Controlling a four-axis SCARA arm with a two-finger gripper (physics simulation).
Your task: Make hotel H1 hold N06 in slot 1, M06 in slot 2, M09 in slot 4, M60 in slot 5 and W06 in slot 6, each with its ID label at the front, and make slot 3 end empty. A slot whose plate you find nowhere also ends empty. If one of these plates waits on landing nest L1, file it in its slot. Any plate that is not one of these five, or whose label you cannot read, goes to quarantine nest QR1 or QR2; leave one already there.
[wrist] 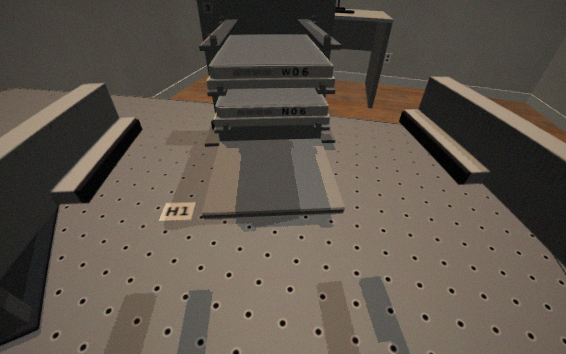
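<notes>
Hotel H1 [273,212] stands ahead, its lower part in view. In its lowest slot lies a grey plate labelled N06 [272,111], label at the front. In the slot directly above lies a grey plate labelled W06 [270,72], label also at the front. Above W06, the two side rails marked 3 carry no plate. M06, M09 and M60 do not show in this view. My gripper [274,100] is open, its fingers wide apart on the left and right in front of the hotel, with no plate between them.
The H1 tag [177,211] lies on the perforated table [275,305] left of the hotel base. A dark shape [22,300] sits at the lower left edge. A desk [379,55] stands behind on the wooden floor [400,102].
</notes>
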